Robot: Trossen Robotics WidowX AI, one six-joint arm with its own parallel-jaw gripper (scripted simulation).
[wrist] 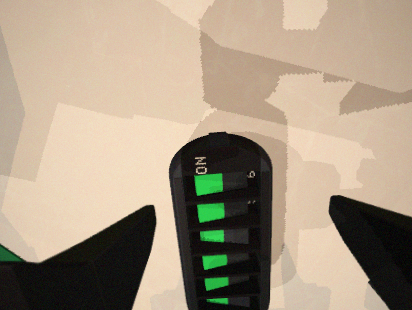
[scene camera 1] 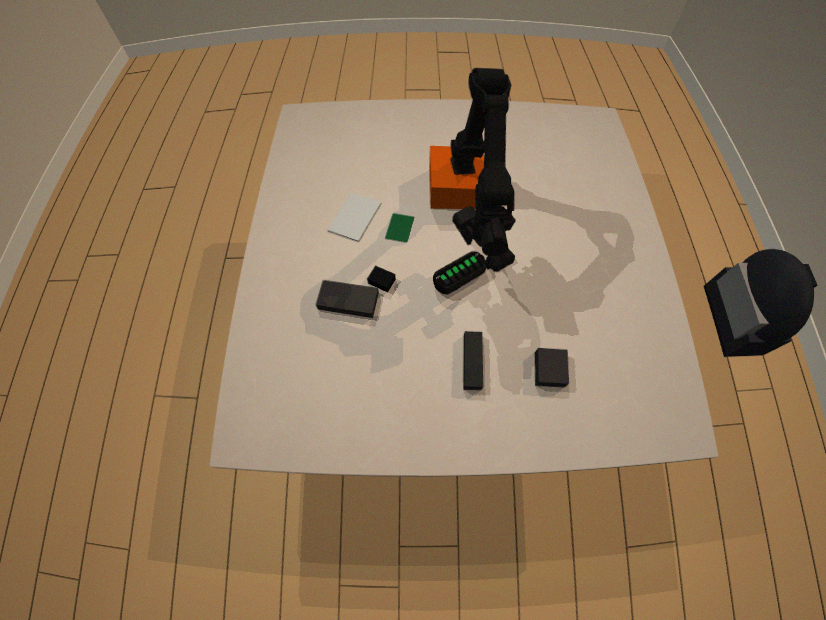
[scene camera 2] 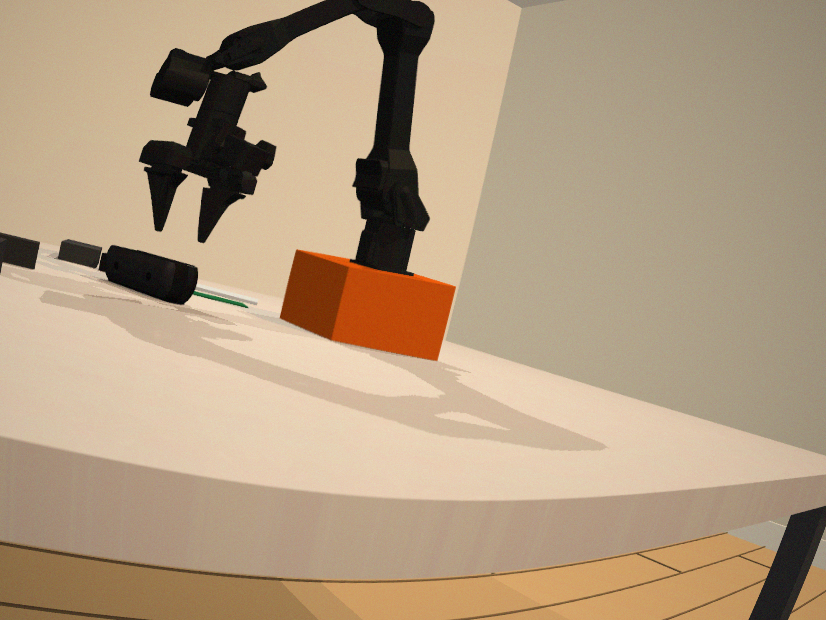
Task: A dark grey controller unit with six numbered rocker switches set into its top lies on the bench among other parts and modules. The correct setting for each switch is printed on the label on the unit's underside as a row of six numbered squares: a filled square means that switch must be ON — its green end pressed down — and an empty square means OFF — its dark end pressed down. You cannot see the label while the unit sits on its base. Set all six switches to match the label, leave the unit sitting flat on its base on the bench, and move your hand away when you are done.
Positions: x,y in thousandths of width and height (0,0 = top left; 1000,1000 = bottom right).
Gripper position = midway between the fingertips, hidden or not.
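Open and holding nothing, the gripper (scene camera 2: 219,383) (scene camera 1: 579,414) (wrist: 589,676) appears in scene camera 2, in scene camera 1 and in the wrist view. A dark square block (scene camera 1: 668,590) is part of the scene as well, though in the wrist view the block is out of frame. There is also a white card (scene camera 1: 429,351), and the card, too, is out of frame in the wrist view.
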